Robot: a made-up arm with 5 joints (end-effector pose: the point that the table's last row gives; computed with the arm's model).
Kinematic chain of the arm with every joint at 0, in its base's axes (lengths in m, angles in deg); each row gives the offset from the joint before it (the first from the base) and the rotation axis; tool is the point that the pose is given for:
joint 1: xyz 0 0 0.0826 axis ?
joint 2: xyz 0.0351 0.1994 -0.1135 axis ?
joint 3: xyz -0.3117 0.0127 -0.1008 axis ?
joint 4: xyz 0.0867 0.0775 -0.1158 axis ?
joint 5: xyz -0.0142 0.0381 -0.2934 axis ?
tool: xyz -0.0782 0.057 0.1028
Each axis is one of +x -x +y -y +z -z.
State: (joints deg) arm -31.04 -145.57 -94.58 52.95 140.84
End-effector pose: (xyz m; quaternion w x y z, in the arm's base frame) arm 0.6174 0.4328 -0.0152 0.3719 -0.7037 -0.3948 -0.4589
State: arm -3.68 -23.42 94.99 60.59 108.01
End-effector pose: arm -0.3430 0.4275 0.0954 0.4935 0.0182 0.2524 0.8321
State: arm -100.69 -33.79 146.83 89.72 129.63
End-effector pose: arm -0.1832 0.0866 -0.2307 0.2431 -0.5875 -0.4014 0.6593
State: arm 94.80 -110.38 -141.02 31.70 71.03
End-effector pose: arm -0.1329 0.1004 -0.3251 0.6064 -0.6485 0.0339 0.4589
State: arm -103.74 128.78 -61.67 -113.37 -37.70
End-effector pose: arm 0.5480 0.4132 0.1145 0.0815 0.0251 -0.4410 0.8934
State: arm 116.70 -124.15 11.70 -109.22 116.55
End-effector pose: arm -0.5867 0.0389 0.2596 0.5234 0.0456 -0.8410 -0.1293
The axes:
joint 1: +y
joint 2: -z
joint 3: +x
joint 4: +z
joint 5: +y

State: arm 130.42 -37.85 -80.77 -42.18 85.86
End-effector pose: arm -0.3600 -0.0925 0.2113 0.1589 -0.4701 0.8530 0.1615
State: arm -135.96 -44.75 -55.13 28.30 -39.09
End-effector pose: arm 0.4058 -0.2504 0.3979 0.0354 0.6986 0.7146 -0.0074
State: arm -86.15 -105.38 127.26 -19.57 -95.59
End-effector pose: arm -0.2589 -0.1614 -0.0616 0.7895 0.4375 -0.3374 0.2673
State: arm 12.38 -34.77 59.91 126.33 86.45
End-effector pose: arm -0.5002 0.2769 -0.1153 0.3643 -0.2368 -0.1248 0.8920
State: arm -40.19 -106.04 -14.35 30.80 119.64
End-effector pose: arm 0.3895 -0.0046 -0.4367 0.3294 -0.9257 0.1746 0.0642
